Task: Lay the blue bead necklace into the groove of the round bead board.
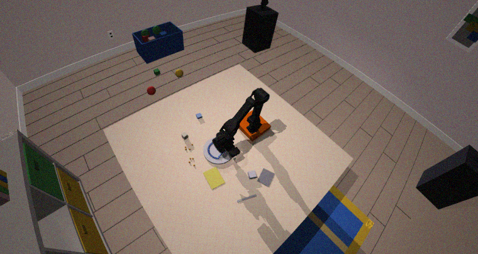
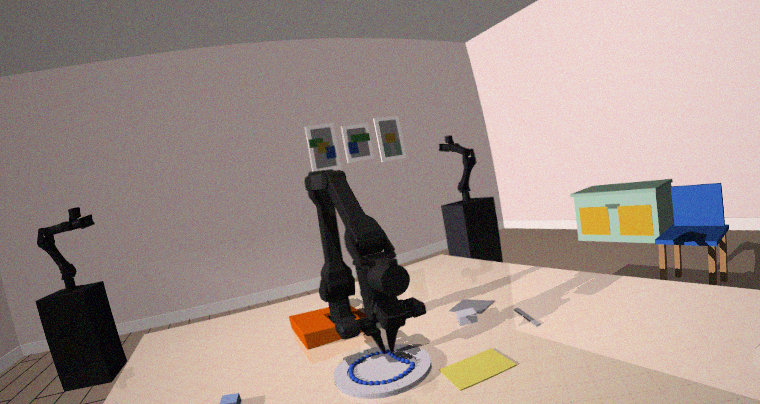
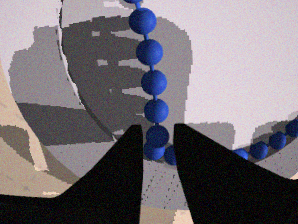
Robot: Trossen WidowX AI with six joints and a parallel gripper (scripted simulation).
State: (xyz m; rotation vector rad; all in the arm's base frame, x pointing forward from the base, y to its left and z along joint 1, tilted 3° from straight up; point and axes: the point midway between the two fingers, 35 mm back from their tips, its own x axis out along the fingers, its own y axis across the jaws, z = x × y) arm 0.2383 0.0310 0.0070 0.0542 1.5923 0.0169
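My gripper tip is now 4 cm short of the round bead board, 3 cm to the left of it and 1 cm above it. The rest, counted from my gripper tip: yellow sheet (17 cm ahead, 11 cm to the left, 1 cm below); small grey block (3 cm behind, 23 cm to the left); pale cube (18 cm ahead, 24 cm to the right).
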